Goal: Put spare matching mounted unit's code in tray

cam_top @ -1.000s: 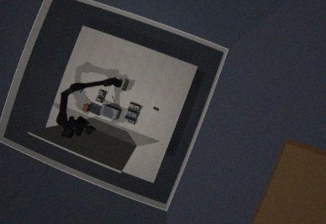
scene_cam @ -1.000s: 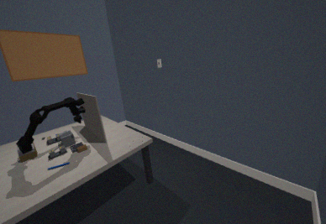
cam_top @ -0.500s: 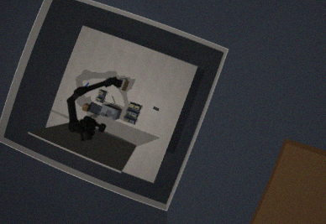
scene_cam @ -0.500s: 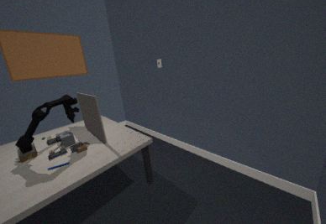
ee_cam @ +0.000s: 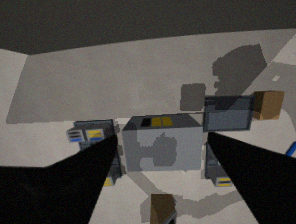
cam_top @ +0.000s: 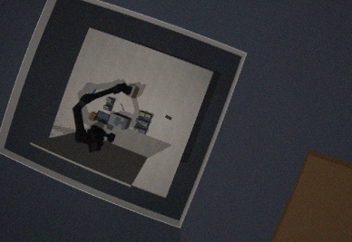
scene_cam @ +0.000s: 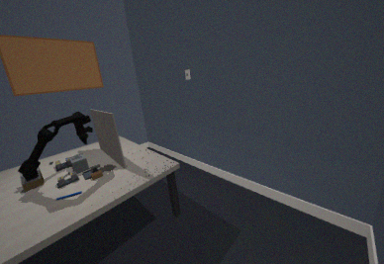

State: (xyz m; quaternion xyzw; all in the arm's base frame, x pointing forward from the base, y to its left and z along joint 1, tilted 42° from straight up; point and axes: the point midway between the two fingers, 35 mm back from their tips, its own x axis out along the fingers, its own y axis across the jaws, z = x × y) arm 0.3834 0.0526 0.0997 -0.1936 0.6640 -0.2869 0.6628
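My gripper tip is now 24 cm to the right of the grey spare block, 20 cm past it and 16 cm above it. Also, from my gripper tip: blue marker pen (36 cm to the right, 23 cm behind, 20 cm below); grey-blue tray (20 cm below, 19 cm to the right, 6 cm behind); pale panel (17 cm ahead, 2 cm to the right, 2 cm above).
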